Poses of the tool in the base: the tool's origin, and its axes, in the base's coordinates. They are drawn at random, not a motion.
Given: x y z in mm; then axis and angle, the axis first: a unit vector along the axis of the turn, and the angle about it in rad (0 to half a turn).
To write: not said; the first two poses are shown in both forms.
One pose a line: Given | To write
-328, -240, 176, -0.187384, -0.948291, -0.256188, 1.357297 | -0.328, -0.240, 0.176, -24.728, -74.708, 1.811
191, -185, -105, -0.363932, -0.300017, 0.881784, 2.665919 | 0.191, -0.185, -0.105, 136.318, 27.957, -48.976
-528, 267, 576, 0.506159, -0.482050, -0.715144, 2.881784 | -0.528, 0.267, 0.576, -124.887, 36.013, 87.218
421, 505, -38, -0.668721, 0.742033, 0.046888, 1.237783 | 0.421, 0.505, -0.038, -24.767, 46.251, -61.649
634, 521, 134, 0.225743, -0.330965, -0.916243, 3.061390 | 0.634, 0.521, 0.134, -166.034, 22.736, 42.543
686, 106, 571, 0.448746, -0.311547, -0.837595, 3.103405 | 0.686, 0.106, 0.571, -152.434, 47.695, 53.183
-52, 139, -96, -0.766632, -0.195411, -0.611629, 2.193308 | -0.052, 0.139, -0.096, -36.789, -64.297, -88.793
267, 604, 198, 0.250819, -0.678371, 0.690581, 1.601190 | 0.267, 0.604, 0.198, 86.174, -58.929, -26.714
